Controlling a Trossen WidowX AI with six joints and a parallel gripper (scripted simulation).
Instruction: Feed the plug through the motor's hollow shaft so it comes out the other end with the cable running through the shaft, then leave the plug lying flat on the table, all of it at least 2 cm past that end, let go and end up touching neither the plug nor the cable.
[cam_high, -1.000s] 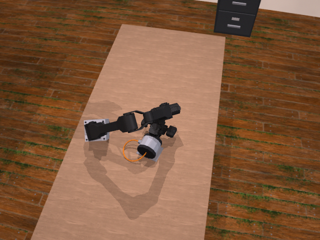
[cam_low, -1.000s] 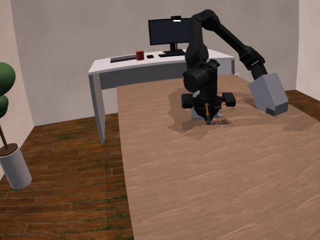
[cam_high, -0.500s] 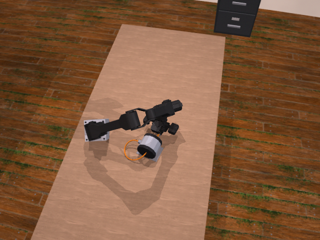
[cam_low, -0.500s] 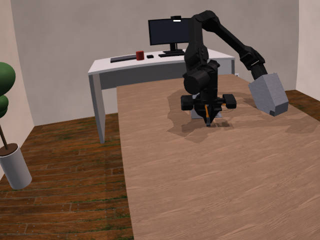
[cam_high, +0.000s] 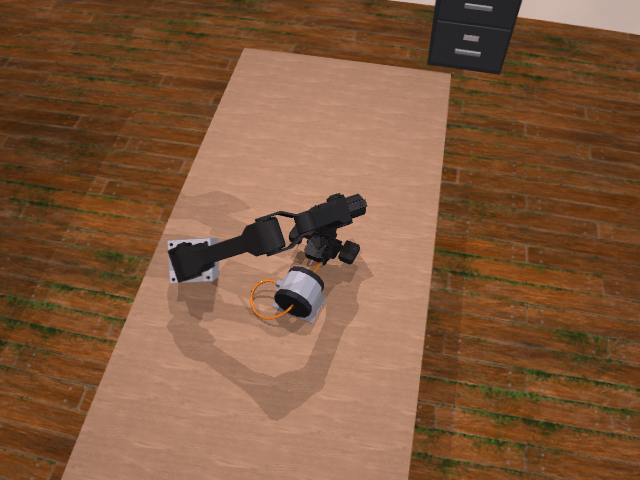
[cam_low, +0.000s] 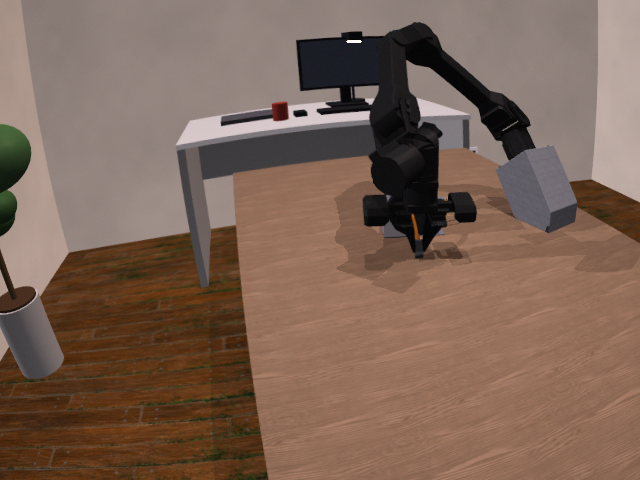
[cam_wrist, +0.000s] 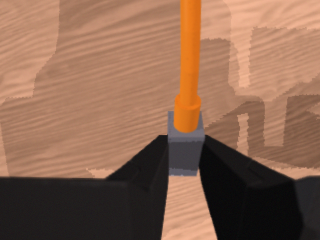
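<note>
The grey plug is 30 mm below my hand and 10 mm to the right of it.
</note>
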